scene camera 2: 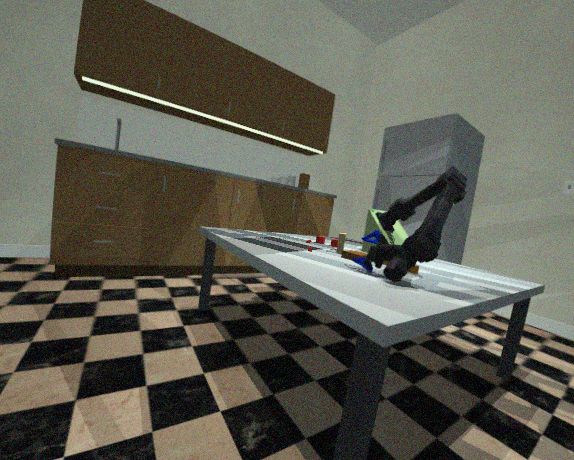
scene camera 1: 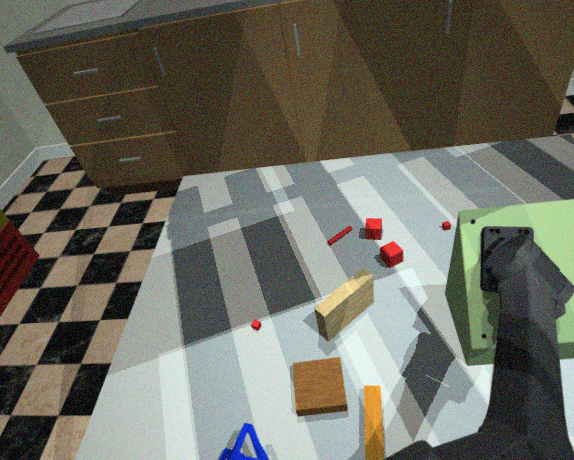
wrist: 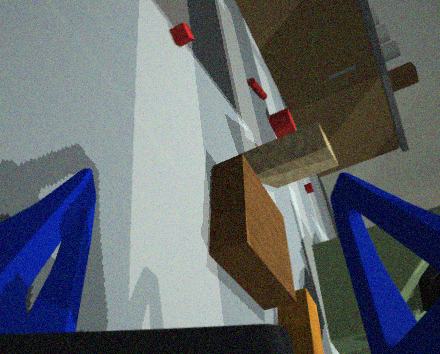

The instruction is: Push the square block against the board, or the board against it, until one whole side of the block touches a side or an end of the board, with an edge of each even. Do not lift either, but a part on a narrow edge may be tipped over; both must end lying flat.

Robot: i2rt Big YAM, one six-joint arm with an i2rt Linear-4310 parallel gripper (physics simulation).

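Places are measured from the arm's base along level axes (x ahead, y right, z down), in metres.
Where they show: gripper, between the fingertips: (scene camera 2: 357, 249) (scene camera 1: 237, 436) (wrist: 220, 183); arm's base, origin of its link: (scene camera 2: 384, 222) (scene camera 1: 504, 259).
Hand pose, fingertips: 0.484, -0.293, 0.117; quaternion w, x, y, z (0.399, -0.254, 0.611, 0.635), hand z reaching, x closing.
Things, the pixels of their top centre, and the offset from my fingertips, as dx, dy, dz.
- square block, centre of its top: (wrist: 269, 226) (scene camera 1: 318, 382) (scene camera 2: 357, 252) -0.132, +0.120, +0.035
- board, centre of its top: (wrist: 329, 146) (scene camera 1: 344, 291) (scene camera 2: 342, 233) -0.184, +0.291, -0.032
- orange bar, centre of its top: (scene camera 1: 374, 446) -0.234, +0.007, +0.034
- red rod, centre of its top: (wrist: 261, 87) (scene camera 1: 339, 233) -0.164, +0.548, +0.051
The square block (scene camera 1: 319, 384) (scene camera 2: 353, 254) (wrist: 265, 230) is brown and lies flat on the table. The board (scene camera 1: 346, 309) (scene camera 2: 341, 243) (wrist: 295, 155) is pale wood and stands on a narrow edge, running diagonally beyond the block in scene camera 1. A gap separates the two there; in the wrist view the block overlaps the board's near end. My gripper (scene camera 1: 236, 441) (scene camera 2: 367, 250) (wrist: 220, 183) is open and empty, its blue fingers wide apart, on the near side of the block and apart from it. In scene camera 1 the lower frame edge cuts off most of it.
An orange bar (scene camera 1: 373, 420) (wrist: 314, 325) lies close to the right of the block. Two red cubes (scene camera 1: 374, 228) (scene camera 1: 391, 254), a red rod (scene camera 1: 340, 235) and small red cubes (scene camera 1: 256, 325) (scene camera 1: 446, 225) lie around the board. A green box-like object (scene camera 1: 460, 300) stands to the right.
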